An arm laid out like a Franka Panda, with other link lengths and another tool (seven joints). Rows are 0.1 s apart.
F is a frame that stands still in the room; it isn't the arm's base.
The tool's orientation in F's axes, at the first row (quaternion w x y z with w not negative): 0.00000 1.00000 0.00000 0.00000
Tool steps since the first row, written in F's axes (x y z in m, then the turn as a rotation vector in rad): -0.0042 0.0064 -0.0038 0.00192 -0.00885 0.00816; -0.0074 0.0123 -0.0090 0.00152 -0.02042 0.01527; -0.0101 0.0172 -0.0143 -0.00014 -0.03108 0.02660; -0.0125 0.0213 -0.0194 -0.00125 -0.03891 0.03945; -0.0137 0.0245 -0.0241 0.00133 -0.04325 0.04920; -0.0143 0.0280 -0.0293 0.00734 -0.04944 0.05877; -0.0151 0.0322 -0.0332 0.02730 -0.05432 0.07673; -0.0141 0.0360 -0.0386 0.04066 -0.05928 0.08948; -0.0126 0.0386 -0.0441 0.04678 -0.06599 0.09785; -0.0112 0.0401 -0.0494 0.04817 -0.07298 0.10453
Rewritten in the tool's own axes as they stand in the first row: -0.0042 -0.0064 0.0038 0.00192 0.00885 -0.00816; -0.0074 -0.0123 0.0090 0.00152 0.02042 -0.01527; -0.0101 -0.0172 0.0143 -0.00014 0.03108 -0.02660; -0.0125 -0.0213 0.0194 -0.00125 0.03891 -0.03945; -0.0137 -0.0245 0.0241 0.00133 0.04325 -0.04920; -0.0143 -0.0280 0.0293 0.00734 0.04944 -0.05877; -0.0151 -0.0322 0.0332 0.02730 0.05432 -0.07673; -0.0141 -0.0360 0.0386 0.04066 0.05928 -0.08948; -0.0126 -0.0386 0.0441 0.04678 0.06599 -0.09785; -0.0112 -0.0401 0.0494 0.04817 0.07298 -0.10453
